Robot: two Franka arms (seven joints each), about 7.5 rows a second.
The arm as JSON. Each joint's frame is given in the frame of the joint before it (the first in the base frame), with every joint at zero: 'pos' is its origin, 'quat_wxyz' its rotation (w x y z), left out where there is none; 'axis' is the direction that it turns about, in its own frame. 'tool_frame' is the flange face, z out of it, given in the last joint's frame.
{
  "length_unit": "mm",
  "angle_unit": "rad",
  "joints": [
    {
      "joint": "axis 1",
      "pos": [
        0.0,
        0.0,
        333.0
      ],
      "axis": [
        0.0,
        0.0,
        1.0
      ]
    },
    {
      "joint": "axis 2",
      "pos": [
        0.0,
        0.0,
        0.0
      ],
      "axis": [
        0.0,
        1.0,
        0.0
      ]
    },
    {
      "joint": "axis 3",
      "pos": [
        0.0,
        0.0,
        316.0
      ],
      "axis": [
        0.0,
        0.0,
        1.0
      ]
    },
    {
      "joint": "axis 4",
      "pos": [
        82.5,
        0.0,
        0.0
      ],
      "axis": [
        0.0,
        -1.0,
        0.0
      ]
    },
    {
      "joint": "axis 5",
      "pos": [
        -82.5,
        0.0,
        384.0
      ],
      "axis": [
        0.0,
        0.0,
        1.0
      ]
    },
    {
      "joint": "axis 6",
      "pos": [
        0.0,
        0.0,
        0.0
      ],
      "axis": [
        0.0,
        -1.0,
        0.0
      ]
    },
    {
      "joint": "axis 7",
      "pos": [
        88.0,
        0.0,
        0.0
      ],
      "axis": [
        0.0,
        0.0,
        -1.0
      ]
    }
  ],
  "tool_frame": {
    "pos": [
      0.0,
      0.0,
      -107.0
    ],
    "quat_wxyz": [
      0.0,
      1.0,
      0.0,
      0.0
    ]
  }
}
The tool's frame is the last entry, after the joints.
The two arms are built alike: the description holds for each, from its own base.
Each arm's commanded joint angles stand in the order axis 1, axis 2, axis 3, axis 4, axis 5, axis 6, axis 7.
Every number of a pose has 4 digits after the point. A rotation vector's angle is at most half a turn.
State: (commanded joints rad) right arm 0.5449 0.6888 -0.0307 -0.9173 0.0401 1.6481 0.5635; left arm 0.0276 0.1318 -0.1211 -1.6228 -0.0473 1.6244 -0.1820
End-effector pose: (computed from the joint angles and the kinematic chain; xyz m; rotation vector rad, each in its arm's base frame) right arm 0.6413 0.3764 0.4903 -3.1012 0.0685 -0.0397; left arm 0.5864 -0.0561 0.5296 3.0864 0.1453 -0.2115
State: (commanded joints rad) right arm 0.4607 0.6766 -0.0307 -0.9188 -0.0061 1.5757 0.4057; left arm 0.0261 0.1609 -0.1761 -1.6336 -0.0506 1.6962 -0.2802
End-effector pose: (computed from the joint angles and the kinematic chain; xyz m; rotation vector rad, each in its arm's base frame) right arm 0.6640 0.3126 0.4922 3.1101 0.0482 -0.0115; left arm 0.5949 -0.0883 0.5135 3.0736 0.2152 -0.1702
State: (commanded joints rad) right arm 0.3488 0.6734 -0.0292 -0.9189 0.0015 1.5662 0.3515; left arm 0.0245 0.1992 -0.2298 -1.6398 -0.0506 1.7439 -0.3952
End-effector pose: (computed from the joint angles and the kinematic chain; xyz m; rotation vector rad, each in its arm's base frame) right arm 0.6928 0.2375 0.4937 3.1168 -0.0402 -0.0294; left arm 0.6004 -0.1196 0.4926 3.0570 0.3117 -0.1754
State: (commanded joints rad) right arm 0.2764 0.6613 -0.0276 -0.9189 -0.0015 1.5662 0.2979; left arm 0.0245 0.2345 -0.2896 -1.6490 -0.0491 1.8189 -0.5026
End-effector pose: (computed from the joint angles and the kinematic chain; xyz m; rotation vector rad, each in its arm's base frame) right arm 0.7062 0.1866 0.5025 3.1193 -0.0677 -0.0129; left arm 0.6048 -0.1538 0.4750 3.0283 0.3906 -0.1434
